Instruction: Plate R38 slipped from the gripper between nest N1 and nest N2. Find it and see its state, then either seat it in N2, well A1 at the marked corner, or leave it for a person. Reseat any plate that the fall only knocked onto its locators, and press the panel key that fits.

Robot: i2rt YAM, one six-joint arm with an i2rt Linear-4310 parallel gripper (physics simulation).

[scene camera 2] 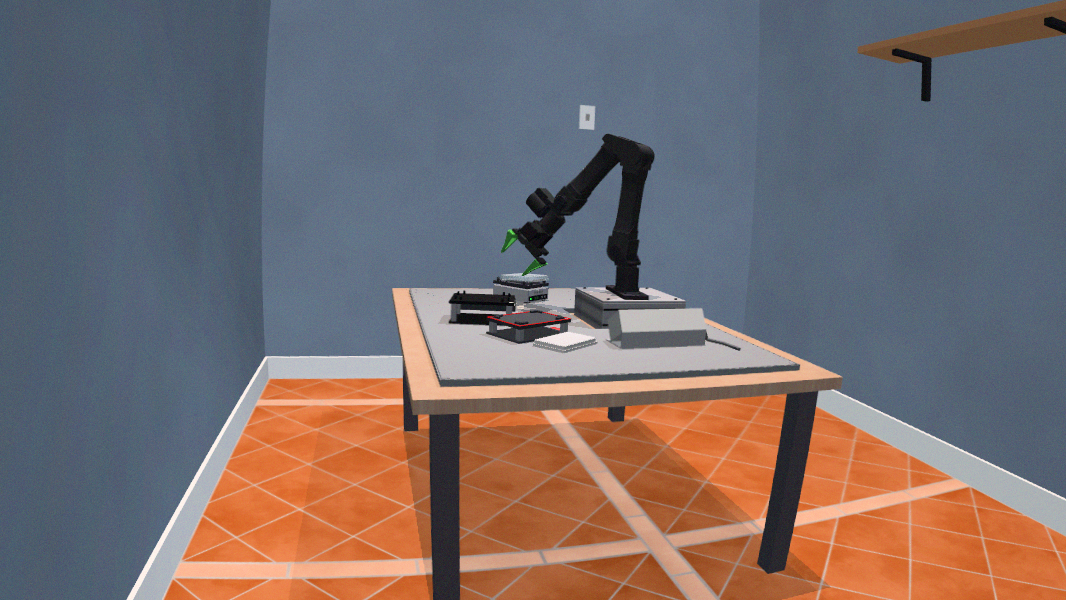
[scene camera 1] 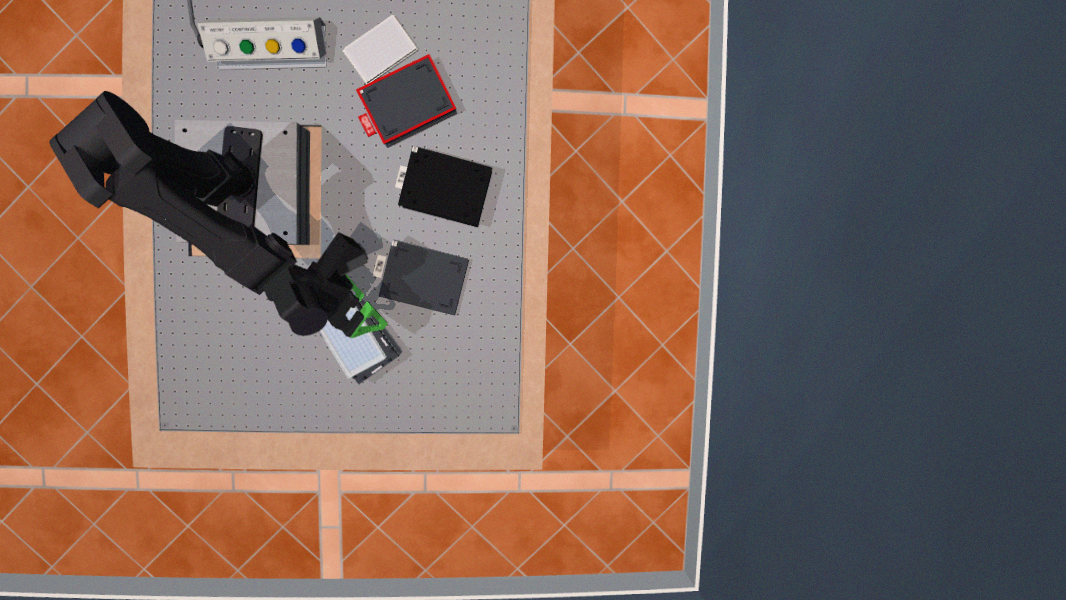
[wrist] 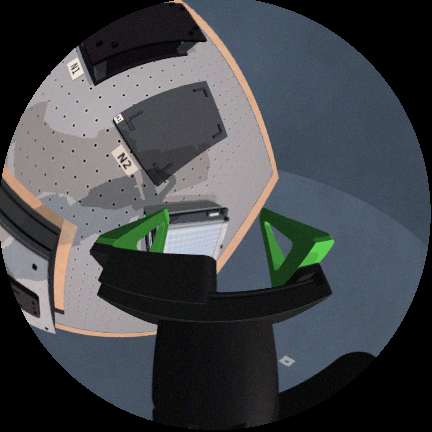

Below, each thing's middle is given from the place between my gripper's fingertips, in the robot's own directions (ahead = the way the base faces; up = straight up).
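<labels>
I consider the dark grey station N2 [scene camera 1: 414, 275], which is 11 cm below my hand, 7 cm to the left of it and 7 cm ahead of it.
</labels>
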